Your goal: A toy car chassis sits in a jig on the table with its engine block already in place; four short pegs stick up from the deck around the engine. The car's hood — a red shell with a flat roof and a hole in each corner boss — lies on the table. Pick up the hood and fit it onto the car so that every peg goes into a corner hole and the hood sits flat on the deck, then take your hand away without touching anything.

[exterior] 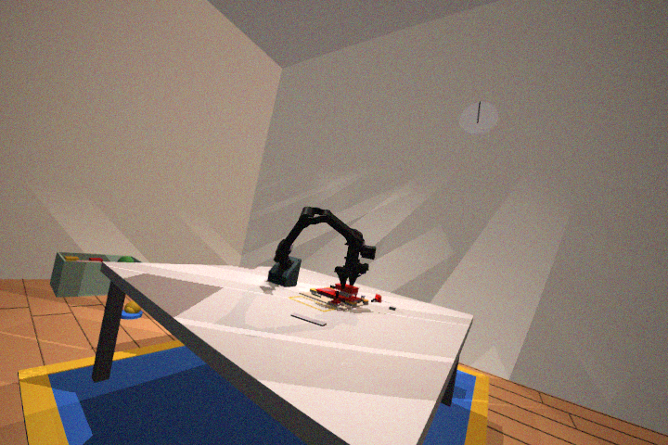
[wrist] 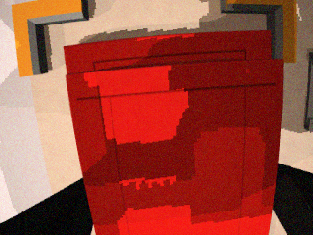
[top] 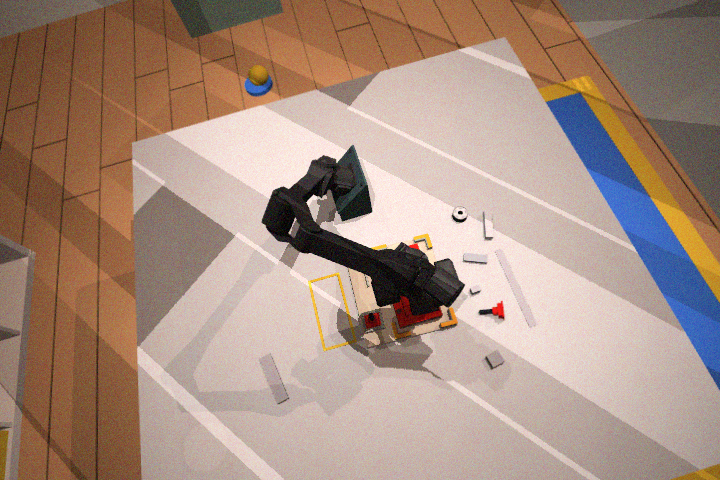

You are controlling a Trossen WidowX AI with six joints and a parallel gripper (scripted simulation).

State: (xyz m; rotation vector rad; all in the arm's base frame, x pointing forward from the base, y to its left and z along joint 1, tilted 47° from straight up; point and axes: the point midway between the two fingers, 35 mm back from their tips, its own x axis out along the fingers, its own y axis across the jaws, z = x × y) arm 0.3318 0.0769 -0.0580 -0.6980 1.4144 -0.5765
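The engine block is 40 mm below my gripper tip. Also, from my gripper tip: red hood: right at my gripper tip; then grey bar: 20 mm ahead, 250 mm to the left, 60 mm below.
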